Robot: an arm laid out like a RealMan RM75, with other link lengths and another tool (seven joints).
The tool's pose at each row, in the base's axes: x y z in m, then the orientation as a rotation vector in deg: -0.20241, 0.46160, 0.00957, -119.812, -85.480, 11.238; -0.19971, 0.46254, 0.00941, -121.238, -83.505, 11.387; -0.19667, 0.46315, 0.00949, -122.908, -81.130, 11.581; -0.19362, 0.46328, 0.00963, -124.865, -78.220, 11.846; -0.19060, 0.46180, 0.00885, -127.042, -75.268, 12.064; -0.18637, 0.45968, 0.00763, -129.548, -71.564, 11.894; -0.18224, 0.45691, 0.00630, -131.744, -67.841, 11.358; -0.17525, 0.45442, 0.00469, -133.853, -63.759, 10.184; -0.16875, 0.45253, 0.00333, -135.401, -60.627, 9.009; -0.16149, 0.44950, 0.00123, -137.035, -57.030, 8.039; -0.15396, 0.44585, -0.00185, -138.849, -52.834, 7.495; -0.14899, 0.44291, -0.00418, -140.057, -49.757, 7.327
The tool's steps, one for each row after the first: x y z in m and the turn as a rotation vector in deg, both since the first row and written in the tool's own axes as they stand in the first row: 0.00182, 0.00210, -0.00068, -0.156, 0.381, 1.772; 0.00352, 0.00443, -0.00182, -0.340, 0.820, 3.889; 0.00480, 0.00685, -0.00318, -0.538, 1.335, 6.451; 0.00442, 0.01008, -0.00434, -0.957, 1.783, 9.126; 0.00382, 0.01469, -0.00587, -1.553, 2.638, 12.292; 0.00258, 0.01941, -0.00749, -2.122, 3.778, 15.267; 0.00259, 0.02658, -0.00999, -2.823, 5.434, 18.294; 0.00302, 0.03308, -0.01228, -3.477, 6.855, 20.540; 0.00255, 0.04084, -0.01468, -4.042, 8.263, 23.151; 0.00143, 0.04948, -0.01660, -4.494, 9.525, 26.295; 0.00014, 0.05545, -0.01781, -4.697, 10.319, 28.609
